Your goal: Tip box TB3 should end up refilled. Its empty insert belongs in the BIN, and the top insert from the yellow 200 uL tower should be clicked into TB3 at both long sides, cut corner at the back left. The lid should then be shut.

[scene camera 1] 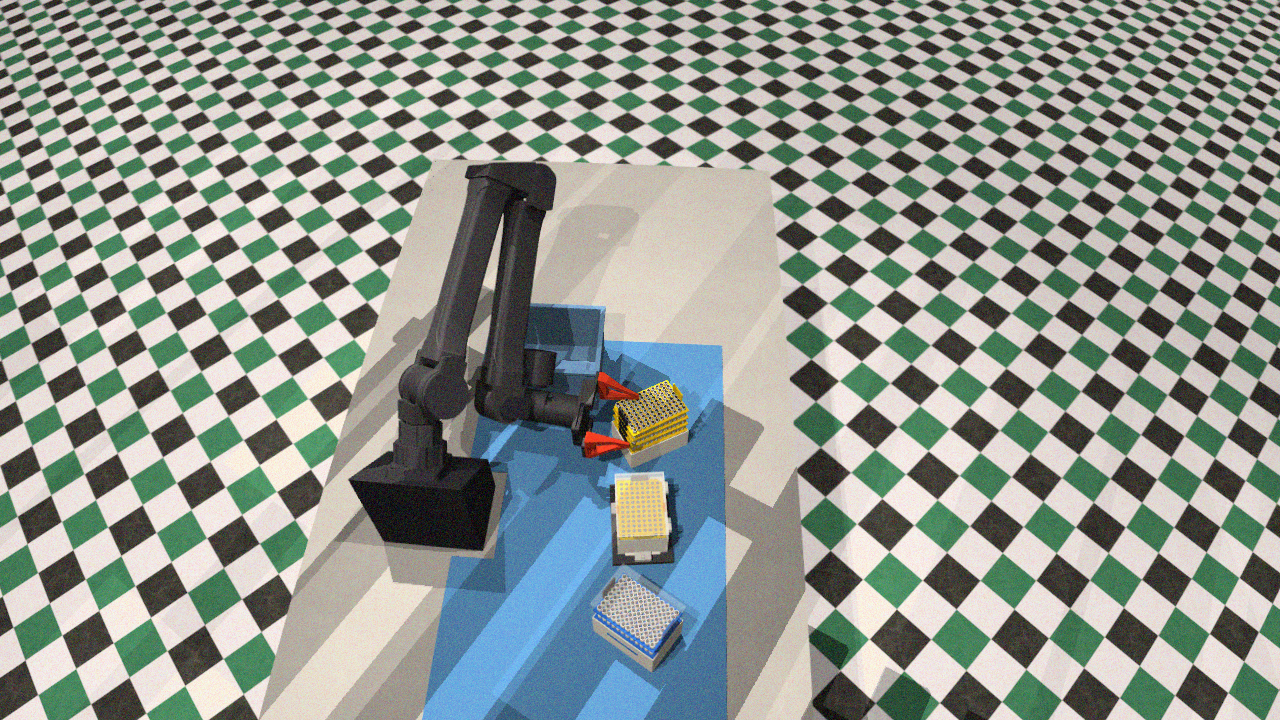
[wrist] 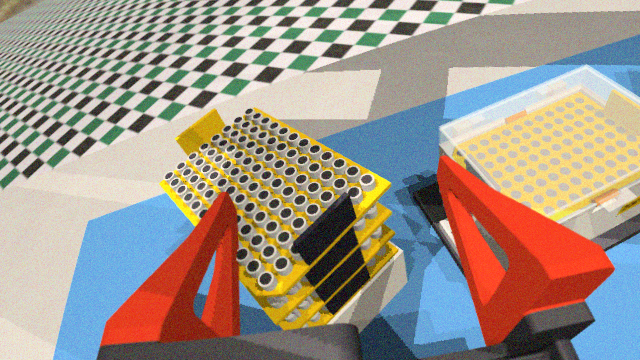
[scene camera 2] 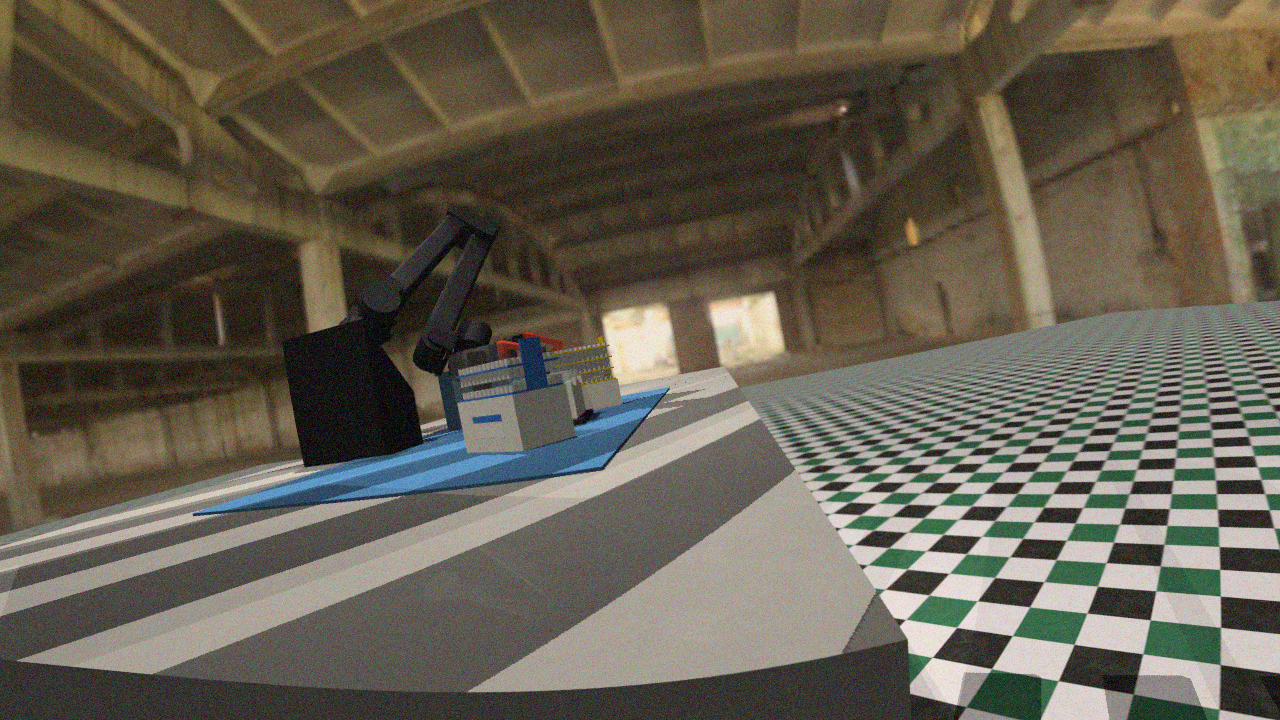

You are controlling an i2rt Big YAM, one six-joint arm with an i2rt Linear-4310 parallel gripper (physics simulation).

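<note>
My gripper (scene camera 1: 632,420) (scene camera 2: 529,343) (wrist: 333,183) is open and empty. Its red fingertips stand apart at the near side of the yellow tower (scene camera 1: 655,413) (scene camera 2: 586,360) (wrist: 280,165), and the tower's top insert shows between them in the wrist view. The tower is several yellow inserts with white tips on a pale base, with a black strip down the near end. A pale box (scene camera 1: 641,510) (wrist: 560,150), apparently TB3, holds a yellow insert under a clear lid that looks shut; whether that insert is empty I cannot tell. The blue bin (scene camera 1: 565,324) stands behind my wrist.
A pale box with blue inserts (scene camera 1: 637,617) (scene camera 2: 514,422) stands on the blue mat (scene camera 1: 528,608) (wrist: 90,280), in front of TB3. TB3 sits in a dark holder (scene camera 1: 642,561) (wrist: 431,200). The black arm base (scene camera 1: 429,510) stands at the mat's left.
</note>
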